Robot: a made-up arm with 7 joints.
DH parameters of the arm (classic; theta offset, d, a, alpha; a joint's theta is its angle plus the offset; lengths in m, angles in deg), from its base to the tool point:
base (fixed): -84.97 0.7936 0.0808 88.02
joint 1: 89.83 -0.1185 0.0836 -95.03
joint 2: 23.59 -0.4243 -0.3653 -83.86
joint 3: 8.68 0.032 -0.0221 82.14
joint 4: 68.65 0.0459 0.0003 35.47
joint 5: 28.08 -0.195 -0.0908 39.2
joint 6: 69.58 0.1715 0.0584 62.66
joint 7: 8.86 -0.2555 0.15 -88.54
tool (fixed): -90.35 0.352 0 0
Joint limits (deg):
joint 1: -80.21..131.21
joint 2: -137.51..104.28
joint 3: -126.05..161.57
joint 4: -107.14..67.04
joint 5: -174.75..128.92
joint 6: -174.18..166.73
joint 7: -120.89..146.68
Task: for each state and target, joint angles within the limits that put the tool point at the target. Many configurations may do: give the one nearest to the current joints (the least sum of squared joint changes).
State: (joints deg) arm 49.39 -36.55 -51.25 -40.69 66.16 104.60 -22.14
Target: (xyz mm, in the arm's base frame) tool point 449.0 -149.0 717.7
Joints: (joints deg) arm 47.82 -8.07 -78.93 -40.41 87.15 116.15 -2.84
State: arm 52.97 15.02 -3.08 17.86 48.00 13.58 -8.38
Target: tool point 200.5 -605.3 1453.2
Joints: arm 55.59 12.58 26.68 20.47 47.33 36.73 4.52
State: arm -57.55 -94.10 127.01 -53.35 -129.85 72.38 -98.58
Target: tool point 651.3 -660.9 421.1
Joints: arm -70.77 -88.86 125.53 -51.04 -126.33 68.93 -97.18
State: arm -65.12 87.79 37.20 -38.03 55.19 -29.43 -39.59
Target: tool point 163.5 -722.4 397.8
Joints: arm -67.25 97.33 53.53 -29.79 63.32 5.72 -20.35
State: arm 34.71 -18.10 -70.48 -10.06 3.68 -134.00 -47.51
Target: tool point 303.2 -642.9 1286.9
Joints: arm 32.38 -19.98 -44.01 -6.82 -13.00 -161.80 -70.67
